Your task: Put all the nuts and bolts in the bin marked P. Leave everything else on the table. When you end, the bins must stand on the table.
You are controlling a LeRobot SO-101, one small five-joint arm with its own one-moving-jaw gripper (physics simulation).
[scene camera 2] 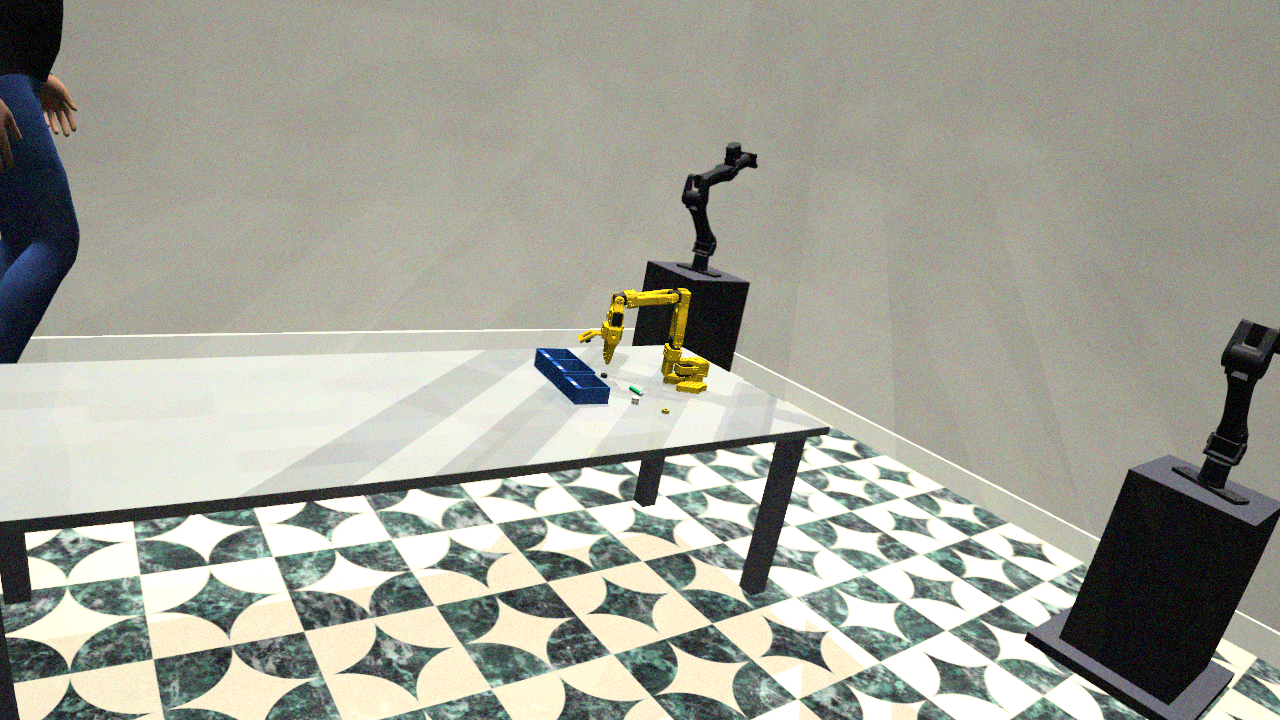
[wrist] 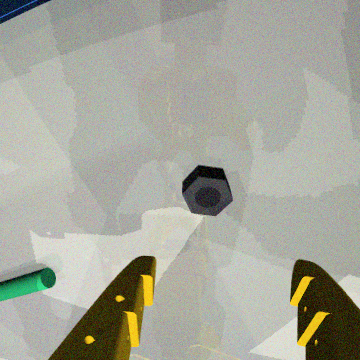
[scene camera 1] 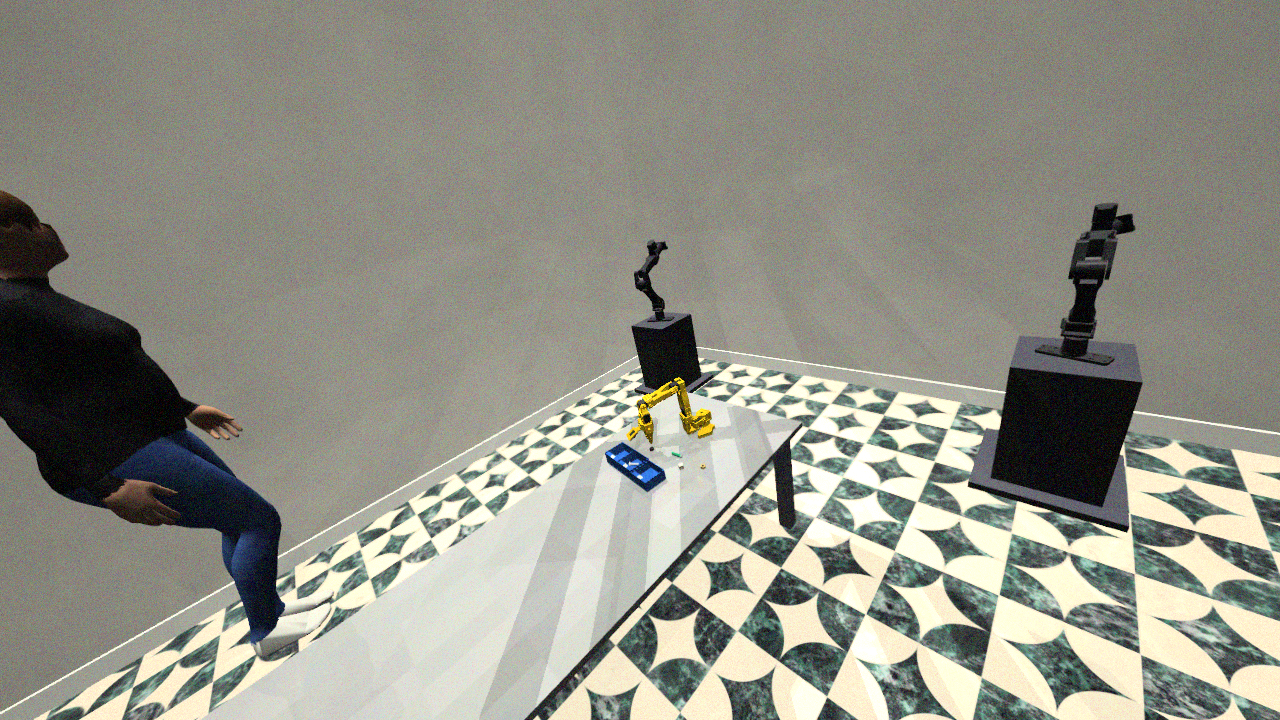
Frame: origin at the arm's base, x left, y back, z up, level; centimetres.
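Where they show: end effector, tool point: (scene camera 2: 607, 362) (wrist: 154, 274) (scene camera 1: 650, 442); arm's base, origin of the base link: (scene camera 2: 677, 386) (scene camera 1: 697, 433).
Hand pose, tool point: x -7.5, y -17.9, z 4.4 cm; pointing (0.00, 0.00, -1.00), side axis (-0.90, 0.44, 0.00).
Note:
Things, the pixels of their centre, and the offset from my tool point. Level surfaces: height alone.
- black hex nut, body centre: (wrist: 206, 190) (scene camera 2: 603, 375) (scene camera 1: 651, 448) dy +0.7, dx -1.3, dz -4.0 cm
- green cylinder, body centre: (wrist: 18, 286) (scene camera 2: 636, 391) (scene camera 1: 676, 454) dy +2.8, dx +9.9, dz -3.9 cm
- table, its level: dz -4.4 cm
- small whitish piece, body centre: (scene camera 2: 635, 400) (scene camera 1: 680, 466) dy -1.6, dx +15.6, dz -3.6 cm
- small yellow piece, body centre: (scene camera 2: 665, 411) (scene camera 1: 703, 466) dy +2.6, dx +22.1, dz -4.0 cm
A black hex nut (scene camera 1: 651, 448) (scene camera 2: 604, 375) (wrist: 207, 192) lies on the table, near the bins. My gripper (scene camera 1: 640, 438) (scene camera 2: 595, 350) (wrist: 223, 260) is open above the table. In the wrist view a wide gap separates the two jaws, and the nut shows beyond their tips, touched by neither. The row of blue bins (scene camera 1: 651, 484) (scene camera 2: 587, 395) stands upright on the table; its edge shows at the top left of the wrist view. Pale marks show inside the bins in scene camera 1, too small to tell bolt from label. The letter P is not readable.
A green cylinder (scene camera 1: 676, 454) (scene camera 2: 635, 390) (wrist: 27, 284) lies on the table (scene camera 1: 572, 555) (scene camera 2: 268, 420) near the nut. A small whitish piece (scene camera 1: 681, 465) (scene camera 2: 635, 401) and a small yellow piece (scene camera 1: 702, 465) (scene camera 2: 665, 411) lie farther off, their kinds unclear.

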